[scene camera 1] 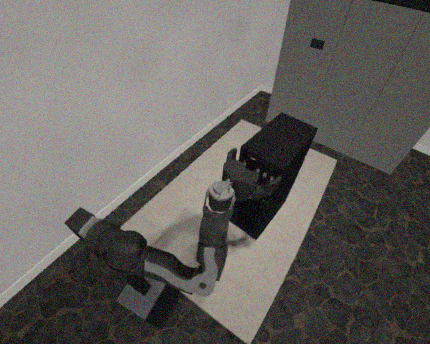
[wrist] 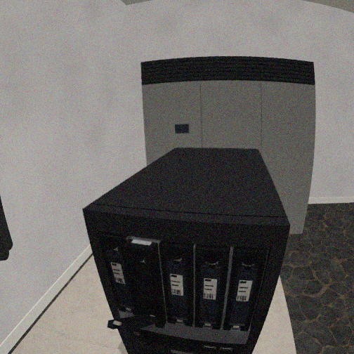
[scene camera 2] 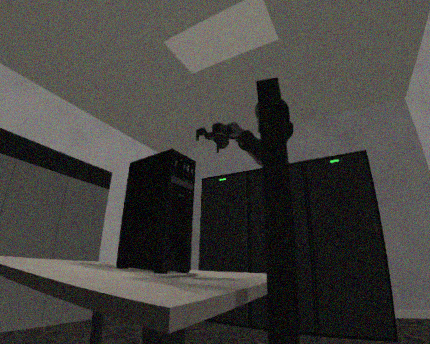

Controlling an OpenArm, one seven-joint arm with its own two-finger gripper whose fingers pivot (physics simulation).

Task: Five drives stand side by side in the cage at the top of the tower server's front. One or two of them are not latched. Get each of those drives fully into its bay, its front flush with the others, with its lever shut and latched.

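The black tower server (scene camera 1: 280, 137) (scene camera 2: 145, 215) (wrist: 200, 187) stands upright with five drives side by side at the top of its front. In the wrist view, the second drive from the left (wrist: 144, 285) stands out ahead of its neighbours, and its lever (wrist: 135, 323) is swung open, sticking out at the bottom. The first drive (wrist: 117, 287), third drive (wrist: 177, 287), fourth drive (wrist: 210, 290) and fifth drive (wrist: 244, 292) have upright fronts with white labels and look shut. My gripper (scene camera 1: 251, 171) (scene camera 2: 208, 142) is open and empty, in front of the tower's upper front. Part of one finger shows at the wrist view's left edge.
The tower stands on a pale table (scene camera 1: 295, 225) (scene camera 2: 125, 290). A plain wall (scene camera 1: 125, 90) runs along one side. A grey cabinet (scene camera 1: 350, 90) (wrist: 230, 115) stands behind the tower. Dark racks (scene camera 2: 340, 240) with green lights stand beyond the arm's post (scene camera 2: 280, 225).
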